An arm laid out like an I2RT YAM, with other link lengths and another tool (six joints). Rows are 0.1 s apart.
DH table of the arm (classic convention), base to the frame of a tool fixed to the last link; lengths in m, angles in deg. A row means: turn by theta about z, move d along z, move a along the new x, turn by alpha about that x. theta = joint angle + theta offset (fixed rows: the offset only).
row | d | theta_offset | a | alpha
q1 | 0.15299 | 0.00 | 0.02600 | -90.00
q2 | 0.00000 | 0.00 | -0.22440 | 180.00
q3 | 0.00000 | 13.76 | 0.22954 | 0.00
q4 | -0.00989 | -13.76 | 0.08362 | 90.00
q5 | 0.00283 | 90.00 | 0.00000 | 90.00
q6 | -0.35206 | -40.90 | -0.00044 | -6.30
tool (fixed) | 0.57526 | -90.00 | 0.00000 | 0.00
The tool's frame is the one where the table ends.
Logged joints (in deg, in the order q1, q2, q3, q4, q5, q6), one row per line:
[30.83 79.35 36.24 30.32 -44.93 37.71]
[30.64 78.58 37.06 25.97 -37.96 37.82]
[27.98 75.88 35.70 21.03 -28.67 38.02]
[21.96 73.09 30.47 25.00 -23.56 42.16]
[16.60 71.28 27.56 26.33 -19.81 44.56]
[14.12 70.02 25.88 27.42 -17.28 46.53]
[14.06 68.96 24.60 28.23 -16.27 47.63]
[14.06 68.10 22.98 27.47 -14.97 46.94]
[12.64 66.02 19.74 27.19 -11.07 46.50]
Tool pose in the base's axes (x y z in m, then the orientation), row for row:
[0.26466 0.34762 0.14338 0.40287 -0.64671 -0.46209 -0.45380]
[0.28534 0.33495 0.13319 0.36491 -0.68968 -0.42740 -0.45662]
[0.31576 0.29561 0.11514 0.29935 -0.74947 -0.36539 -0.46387]
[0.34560 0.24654 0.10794 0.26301 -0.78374 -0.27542 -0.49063]
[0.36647 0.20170 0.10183 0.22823 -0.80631 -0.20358 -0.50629]
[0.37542 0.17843 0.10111 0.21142 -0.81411 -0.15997 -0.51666]
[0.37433 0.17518 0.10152 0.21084 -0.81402 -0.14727 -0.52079]
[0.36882 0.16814 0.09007 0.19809 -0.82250 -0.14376 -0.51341]
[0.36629 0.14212 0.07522 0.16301 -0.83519 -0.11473 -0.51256]
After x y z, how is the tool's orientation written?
As a quaternion, w x y z.
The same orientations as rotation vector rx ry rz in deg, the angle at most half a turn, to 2 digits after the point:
[-93.61 -66.89 -65.69]
[-101.63 -62.98 -67.29]
[-114.02 -55.59 -70.57]
[-121.45 -42.68 -76.03]
[-127.22 -32.12 -79.88]
[-129.60 -25.47 -82.25]
[-129.62 -23.45 -82.93]
[-131.87 -23.05 -82.31]
[-136.49 -18.75 -83.76]

